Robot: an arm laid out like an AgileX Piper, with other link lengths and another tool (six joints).
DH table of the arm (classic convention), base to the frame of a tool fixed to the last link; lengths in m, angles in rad. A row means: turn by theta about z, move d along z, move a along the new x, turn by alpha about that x. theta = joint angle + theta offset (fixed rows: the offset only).
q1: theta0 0, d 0.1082, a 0, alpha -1.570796
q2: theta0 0.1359, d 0, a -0.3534, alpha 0
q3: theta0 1.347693, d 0, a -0.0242, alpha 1.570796
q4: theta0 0, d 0.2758, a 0, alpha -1.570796
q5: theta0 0, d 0, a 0, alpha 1.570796
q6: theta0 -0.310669, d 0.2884, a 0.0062, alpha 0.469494
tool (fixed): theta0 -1.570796, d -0.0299, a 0, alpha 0
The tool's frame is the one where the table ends.
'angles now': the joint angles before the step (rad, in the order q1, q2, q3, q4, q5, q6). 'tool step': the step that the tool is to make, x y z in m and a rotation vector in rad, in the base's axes. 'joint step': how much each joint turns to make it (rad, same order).
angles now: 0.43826 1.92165 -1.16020 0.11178 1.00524 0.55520
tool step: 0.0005 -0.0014 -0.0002 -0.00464 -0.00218 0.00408
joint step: -0.00010 0.00004 -0.00006 -0.00657 0.00002 -0.00007
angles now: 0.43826 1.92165 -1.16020 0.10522 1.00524 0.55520
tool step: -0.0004 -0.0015 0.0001 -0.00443 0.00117 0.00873
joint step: -0.00005 -0.00002 -0.00058 -0.00552 0.00400 -0.00507
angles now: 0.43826 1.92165 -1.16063 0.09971 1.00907 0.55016
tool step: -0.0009 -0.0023 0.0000 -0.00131 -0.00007 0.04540
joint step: 0.00009 -0.00013 0.00010 -0.00764 0.00384 -0.04064
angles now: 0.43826 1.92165 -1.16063 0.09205 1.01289 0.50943
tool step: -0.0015 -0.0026 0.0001 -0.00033 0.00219 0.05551
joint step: -0.00006 -0.00005 0.00006 -0.00724 0.00598 -0.05113
